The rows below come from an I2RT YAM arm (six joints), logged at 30 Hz.
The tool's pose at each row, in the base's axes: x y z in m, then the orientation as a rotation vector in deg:
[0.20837, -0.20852, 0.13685, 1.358, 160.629, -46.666]
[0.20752, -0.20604, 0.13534, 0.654, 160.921, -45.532]
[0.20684, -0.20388, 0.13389, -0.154, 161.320, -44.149]
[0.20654, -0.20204, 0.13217, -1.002, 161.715, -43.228]
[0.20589, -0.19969, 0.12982, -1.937, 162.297, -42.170]
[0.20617, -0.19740, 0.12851, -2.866, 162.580, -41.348]
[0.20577, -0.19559, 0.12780, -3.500, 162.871, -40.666]
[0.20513, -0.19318, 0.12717, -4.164, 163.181, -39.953]
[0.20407, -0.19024, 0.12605, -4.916, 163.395, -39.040]
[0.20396, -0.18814, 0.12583, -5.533, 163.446, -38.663]
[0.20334, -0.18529, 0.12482, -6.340, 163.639, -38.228]
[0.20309, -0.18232, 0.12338, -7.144, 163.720, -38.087]
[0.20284, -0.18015, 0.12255, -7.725, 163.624, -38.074]
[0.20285, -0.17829, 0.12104, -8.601, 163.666, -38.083]
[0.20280, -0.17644, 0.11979, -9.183, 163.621, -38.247]
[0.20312, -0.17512, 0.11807, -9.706, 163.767, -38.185]
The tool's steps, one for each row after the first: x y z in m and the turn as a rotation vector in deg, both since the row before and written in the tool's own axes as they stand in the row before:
[0.00104, 0.00283, -0.00025, -0.845, -0.137, -0.364]
[0.00086, 0.00255, -0.00006, -1.035, -0.104, -0.426]
[0.00055, 0.00244, 0.00045, -0.735, 0.006, -0.518]
[0.00096, 0.00317, 0.00069, -0.863, 0.145, -0.601]
[-0.00018, 0.00265, 0.00008, -0.654, -0.069, -0.564]
[0.00038, 0.00192, -0.00032, -0.542, 0.022, -0.391]
[0.00053, 0.00242, -0.00070, -0.567, 0.034, -0.412]
[0.00096, 0.00312, -0.00058, -0.686, -0.108, -0.427]
[-0.00007, 0.00197, -0.00076, -0.298, -0.117, -0.373]
[0.00048, 0.00301, -0.00049, -0.376, -0.016, -0.519]
[0.00015, 0.00331, -0.00007, -0.164, -0.050, -0.532]
[0.00012, 0.00232, -0.00025, -0.031, -0.160, -0.368]
[0.00001, 0.00234, 0.00053, -0.065, -0.053, -0.592]
[0.00000, 0.00221, 0.00030, 0.073, -0.064, -0.399]
[-0.00021, 0.00193, 0.00102, -0.107, 0.070, -0.366]

